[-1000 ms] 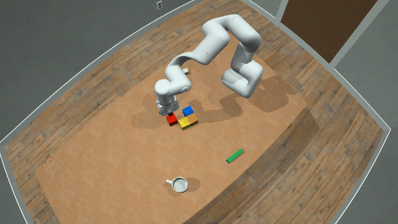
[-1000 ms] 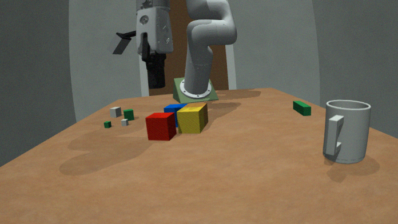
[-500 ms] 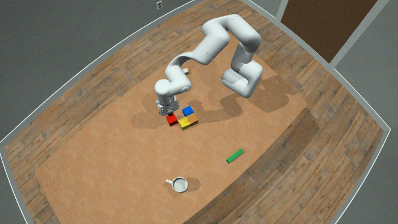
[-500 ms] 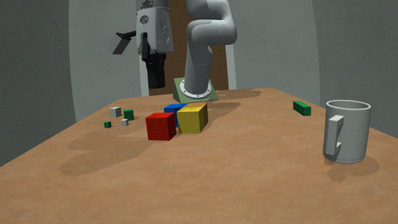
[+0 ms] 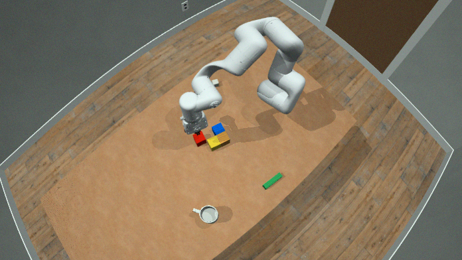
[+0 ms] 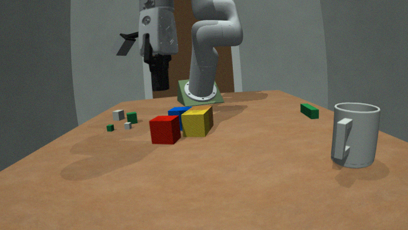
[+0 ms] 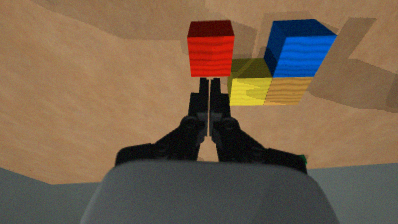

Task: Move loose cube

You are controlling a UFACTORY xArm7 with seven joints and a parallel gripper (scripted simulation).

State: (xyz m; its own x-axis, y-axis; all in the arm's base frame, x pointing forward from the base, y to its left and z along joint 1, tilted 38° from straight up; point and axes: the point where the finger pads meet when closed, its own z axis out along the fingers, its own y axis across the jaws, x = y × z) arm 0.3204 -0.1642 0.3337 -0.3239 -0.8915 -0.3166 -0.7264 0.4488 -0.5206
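My gripper is now 100 mm above the red cube. Also, from my hand: yellow cube: 100 mm below, 70 mm to the left, 30 mm behind; orange cube: 100 mm below, 90 mm to the left, 80 mm behind; blue cube: 100 mm below, 90 mm behind, 40 mm to the left.
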